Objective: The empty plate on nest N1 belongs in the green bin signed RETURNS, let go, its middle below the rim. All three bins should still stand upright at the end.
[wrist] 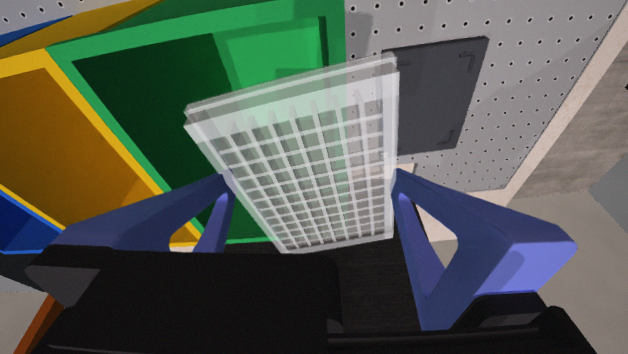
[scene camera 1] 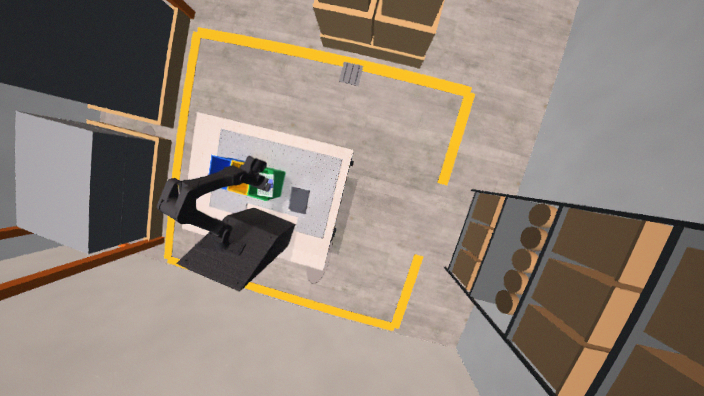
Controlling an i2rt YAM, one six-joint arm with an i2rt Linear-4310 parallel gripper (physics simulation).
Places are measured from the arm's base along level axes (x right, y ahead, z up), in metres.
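Pixels of known places: gripper, fingertip midpoint: (wrist: pixel 313 177) (scene camera 1: pixel 265 183); arm's base, origin of the base link: (scene camera 1: pixel 222 245).
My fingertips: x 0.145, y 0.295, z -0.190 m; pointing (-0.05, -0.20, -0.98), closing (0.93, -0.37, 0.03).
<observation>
Ahead of a thing's pixels: the offset from my fingertips to its top centre. "spot": to the spot under its first point. Level surfaces: height alone.
A clear, empty grid-welled plate @[dy -0.009, dx +0.000, dz +0.011 m] (scene camera 1: pixel 263 191) (wrist: pixel 320 165) is held by its two long sides between the blue fingers of my gripper (scene camera 1: pixel 270 183) (wrist: pixel 313 177). The gripper is shut on it. The plate hangs over the green bin @[dy +0.001, dx -0.046, dz -0.019 m] (scene camera 1: pixel 280 181) (wrist: pixel 150 36); in the wrist view its right part reaches past the bin's right rim, and its height over the rim is hard to tell. The green bin stands upright, open side up. The RETURNS sign does not show legibly. Nest N1 cannot be made out by any label.
The yellow bin @[dy +0.035, dx -0.171, dz -0.019 m] (scene camera 1: pixel 238 187) (wrist: pixel 65 150) stands directly beside the green one, and the blue bin @[dy +0.068, dx -0.297, dz -0.019 m] (scene camera 1: pixel 219 164) (wrist: pixel 22 225) beyond it, both upright. A dark grey pad @[spot: dy -0.122, dx +0.124, dz -0.188 m] (scene camera 1: pixel 299 200) (wrist: pixel 435 100) lies on the perforated board @[dz -0.199 m] (scene camera 1: pixel 320 175) (wrist: pixel 525 65) on the green bin's other side.
</observation>
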